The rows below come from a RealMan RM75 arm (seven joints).
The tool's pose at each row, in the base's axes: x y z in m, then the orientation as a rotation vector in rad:
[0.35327 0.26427 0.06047 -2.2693 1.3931 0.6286]
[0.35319 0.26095 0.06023 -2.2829 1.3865 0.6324]
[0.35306 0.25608 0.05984 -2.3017 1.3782 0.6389]
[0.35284 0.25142 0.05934 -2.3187 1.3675 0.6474]
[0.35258 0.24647 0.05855 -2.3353 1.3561 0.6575]
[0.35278 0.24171 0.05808 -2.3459 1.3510 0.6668]
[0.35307 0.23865 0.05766 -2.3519 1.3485 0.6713]
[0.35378 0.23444 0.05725 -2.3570 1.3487 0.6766]
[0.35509 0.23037 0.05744 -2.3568 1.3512 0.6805]
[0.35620 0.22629 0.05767 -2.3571 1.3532 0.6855]
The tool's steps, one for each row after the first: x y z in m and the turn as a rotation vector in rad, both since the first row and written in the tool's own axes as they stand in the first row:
[0.00249 0.00150 -0.00162 -0.0106 0.0029 -0.0064]
[0.00617 0.00371 -0.00397 -0.0262 0.0066 -0.0144]
[0.00972 0.00592 -0.00610 -0.0411 0.0077 -0.0231]
[0.01362 0.00832 -0.00814 -0.0564 0.0076 -0.0319]
[0.01739 0.01019 -0.01041 -0.0681 0.0070 -0.0355]
[0.01995 0.01126 -0.01181 -0.0744 0.0072 -0.0373]
[0.02350 0.01244 -0.01391 -0.0809 0.0075 -0.0371]
[0.02685 0.01296 -0.01653 -0.0833 0.0065 -0.0346]
[0.03010 0.01365 -0.01915 -0.0865 0.0050 -0.0323]

